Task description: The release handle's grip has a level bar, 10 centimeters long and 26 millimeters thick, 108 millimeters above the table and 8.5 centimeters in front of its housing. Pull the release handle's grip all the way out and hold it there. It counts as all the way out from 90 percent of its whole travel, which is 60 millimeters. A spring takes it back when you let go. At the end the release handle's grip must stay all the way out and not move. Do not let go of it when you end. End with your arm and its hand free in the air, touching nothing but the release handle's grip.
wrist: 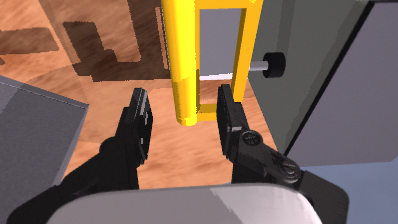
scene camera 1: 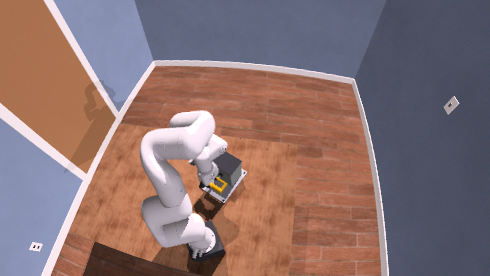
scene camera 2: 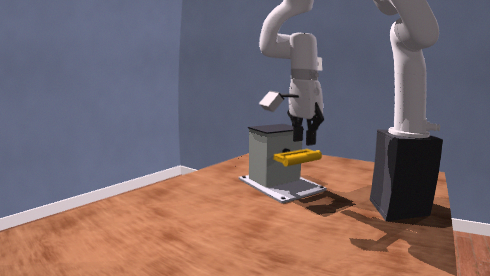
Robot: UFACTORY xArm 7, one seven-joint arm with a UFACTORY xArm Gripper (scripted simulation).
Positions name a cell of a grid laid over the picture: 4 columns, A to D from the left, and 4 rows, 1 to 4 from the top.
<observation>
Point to a base plate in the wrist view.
C1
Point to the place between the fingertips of my gripper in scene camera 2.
At C3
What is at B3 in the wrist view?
My gripper.
</observation>
